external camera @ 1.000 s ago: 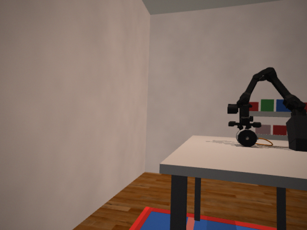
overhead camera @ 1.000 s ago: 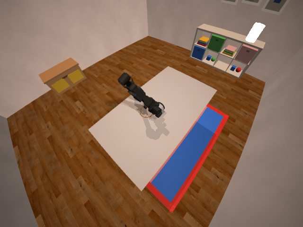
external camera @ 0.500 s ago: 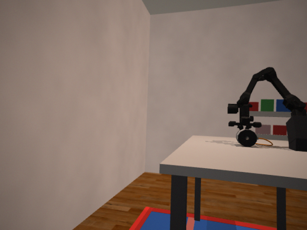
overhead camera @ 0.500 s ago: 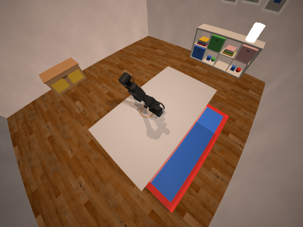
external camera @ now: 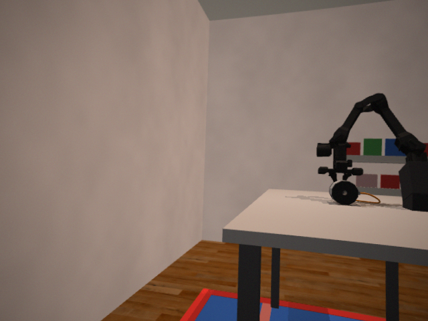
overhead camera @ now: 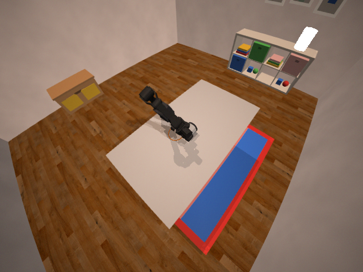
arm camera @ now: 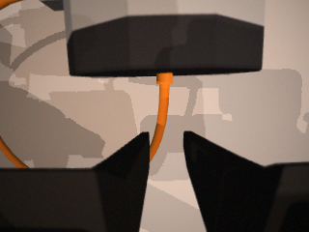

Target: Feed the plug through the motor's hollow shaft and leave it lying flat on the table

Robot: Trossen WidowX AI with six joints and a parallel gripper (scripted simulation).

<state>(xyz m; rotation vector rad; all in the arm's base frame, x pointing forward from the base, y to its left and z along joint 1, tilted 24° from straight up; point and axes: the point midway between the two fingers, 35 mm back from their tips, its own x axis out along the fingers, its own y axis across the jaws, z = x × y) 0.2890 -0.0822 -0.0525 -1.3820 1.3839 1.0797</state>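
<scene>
Right now my hand is 7 cm to the right of the grey plug and 4 cm above it.
</scene>
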